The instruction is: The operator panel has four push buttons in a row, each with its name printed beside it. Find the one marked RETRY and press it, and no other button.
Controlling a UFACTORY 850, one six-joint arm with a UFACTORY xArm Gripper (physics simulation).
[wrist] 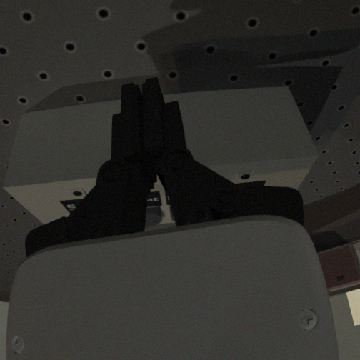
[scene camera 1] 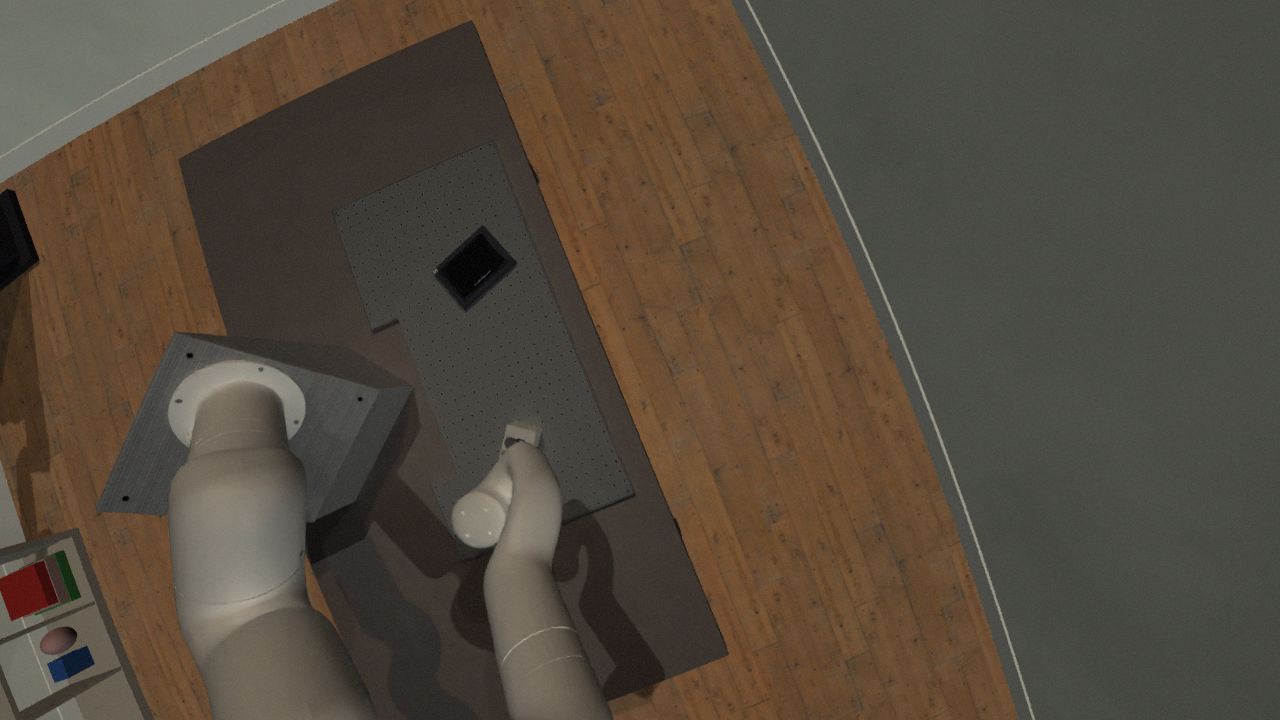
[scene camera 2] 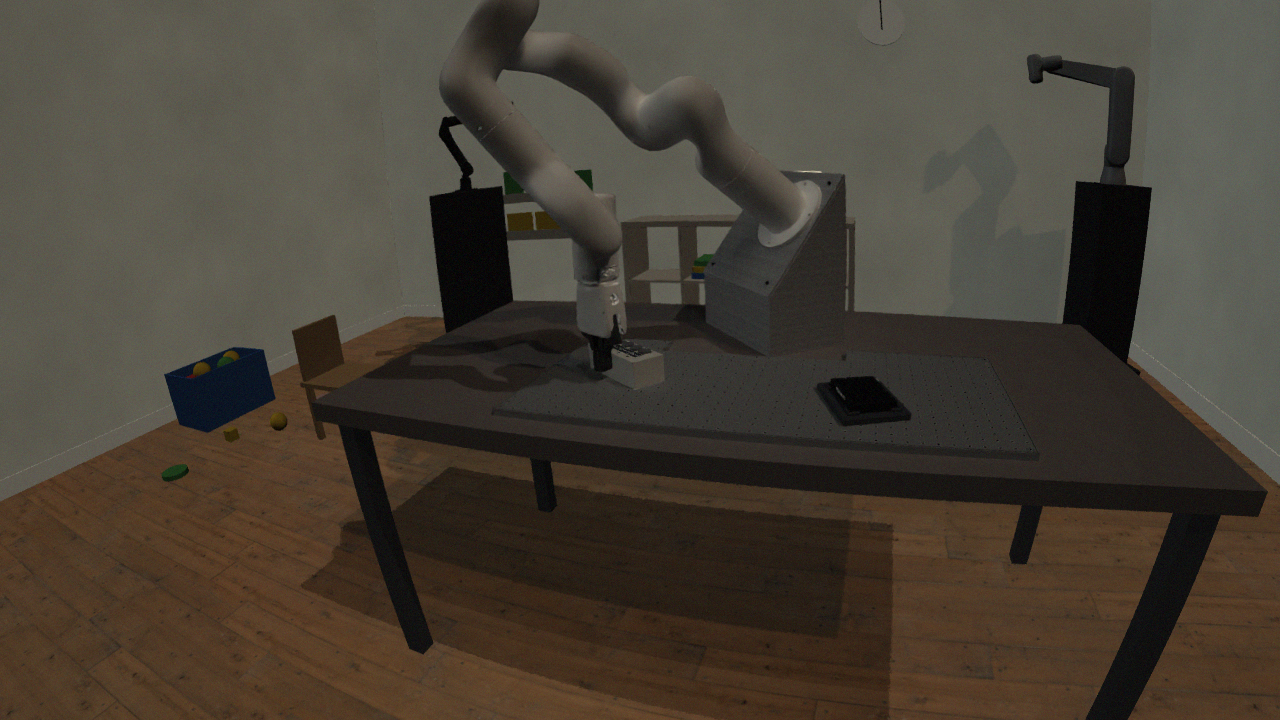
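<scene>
The operator panel, a pale box [scene camera 1: 526, 429] [scene camera 2: 646, 369] [wrist: 240, 120], stands on the perforated board. Dark buttons show on its top in scene camera 2, too small to read. In the wrist view, one label [wrist: 153, 199] shows the letters "ME", with a dark round button [wrist: 154, 216] beside it, and another label [wrist: 71, 205] starts with "S". The name RETRY is not readable in any view; the fingers and gripper body hide much of the button row. My gripper [scene camera 2: 602, 366] [wrist: 147, 101] is shut and empty. Its fingers point down beside the panel's left end in scene camera 2; contact cannot be told.
A black square device [scene camera 1: 474, 267] [scene camera 2: 861, 396] lies on the perforated board [scene camera 1: 402, 214] [scene camera 2: 760, 407], well away from the panel. The arm's grey wedge base [scene camera 1: 335, 456] [scene camera 2: 792, 295] stands at the back of the dark table [scene camera 1: 268, 170] [scene camera 2: 1100, 411].
</scene>
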